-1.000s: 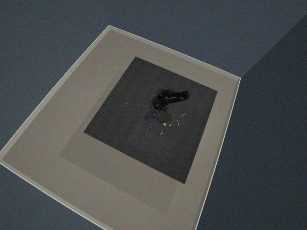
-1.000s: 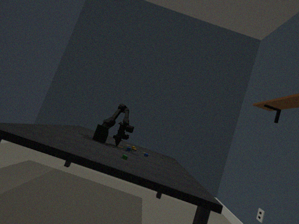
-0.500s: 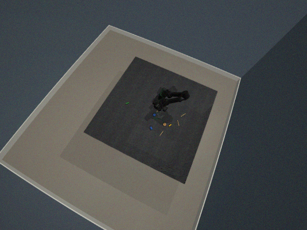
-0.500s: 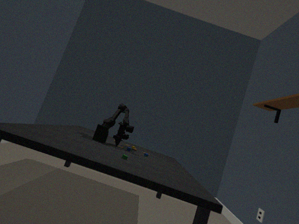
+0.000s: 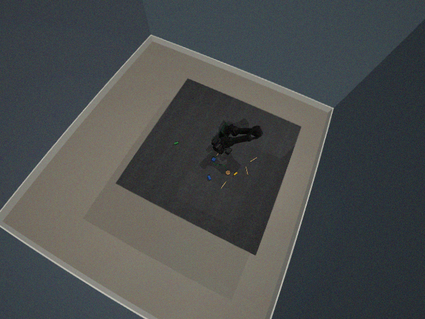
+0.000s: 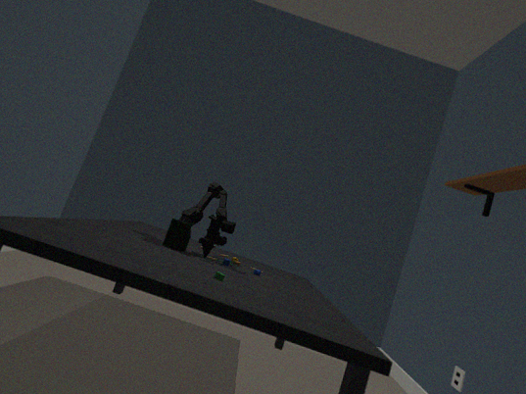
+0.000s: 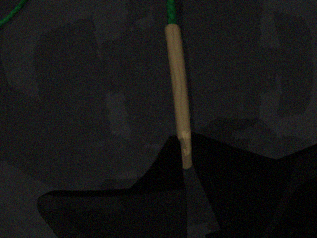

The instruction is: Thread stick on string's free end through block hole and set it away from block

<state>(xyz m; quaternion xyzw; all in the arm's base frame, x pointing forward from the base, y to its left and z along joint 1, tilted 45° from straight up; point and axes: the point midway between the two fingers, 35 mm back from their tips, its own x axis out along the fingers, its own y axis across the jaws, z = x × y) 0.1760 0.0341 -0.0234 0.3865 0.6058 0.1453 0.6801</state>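
My gripper tip is now 4 cm short of the thin wooden stick, 1 cm to the left of it and 1 cm below it. The rest, counted from my gripper tip: blue block: 11 cm ahead, 3 cm to the right, 2 cm above; yellow piece: 17 cm ahead, 19 cm to the left, 1 cm above; round wooden button: 18 cm ahead, 13 cm to the left, 1 cm above.
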